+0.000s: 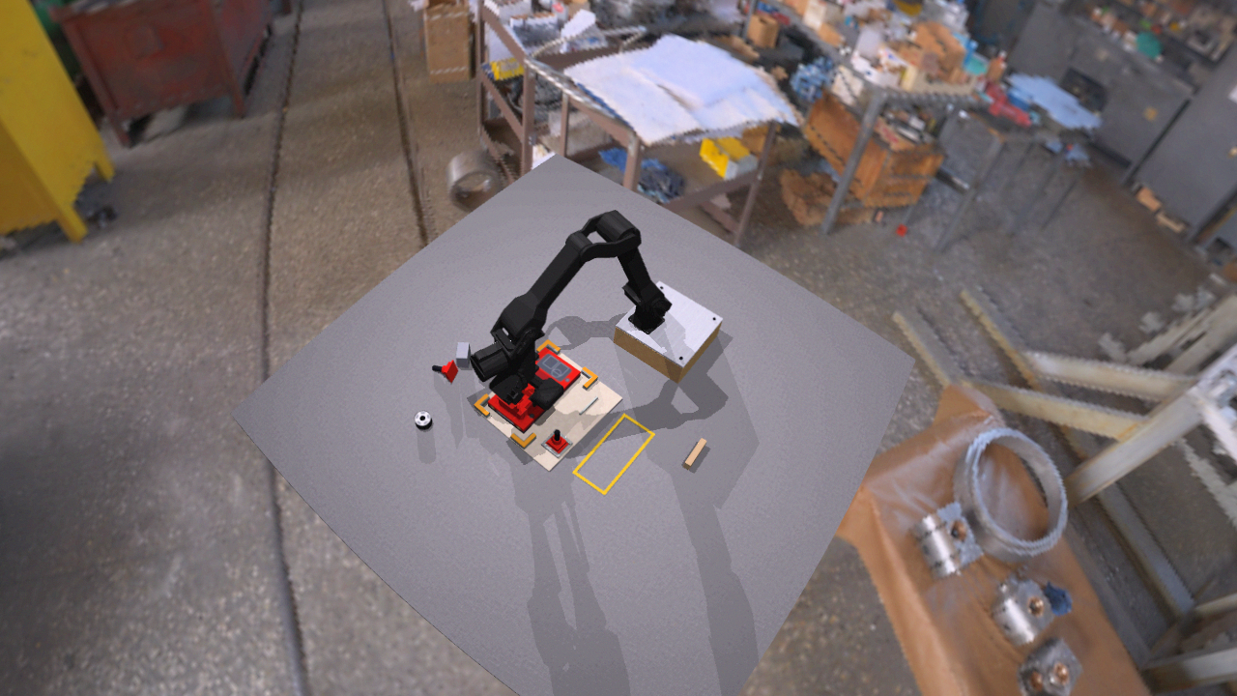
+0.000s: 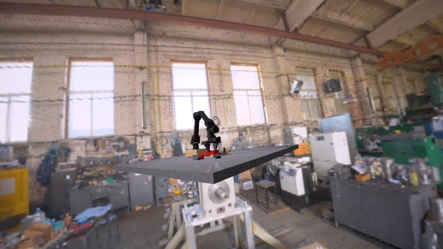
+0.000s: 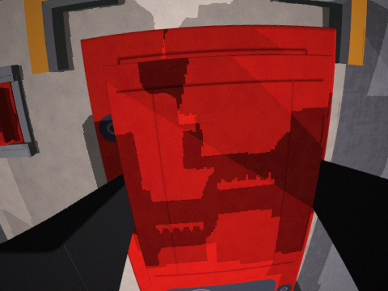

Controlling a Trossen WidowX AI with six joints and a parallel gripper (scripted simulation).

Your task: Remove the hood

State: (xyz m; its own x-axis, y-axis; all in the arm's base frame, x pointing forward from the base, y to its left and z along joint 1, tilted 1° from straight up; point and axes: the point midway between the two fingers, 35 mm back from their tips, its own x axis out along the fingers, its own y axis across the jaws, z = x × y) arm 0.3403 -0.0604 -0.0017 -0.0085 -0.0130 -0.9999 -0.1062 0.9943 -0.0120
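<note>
Right now my gripper tip is 1 cm below the red hood. From my gripper tip the other things lie so: white wheel: 20 cm ahead, 12 cm to the right, 3 cm below; wooden block: 18 cm behind, 36 cm to the left, 2 cm below.
</note>
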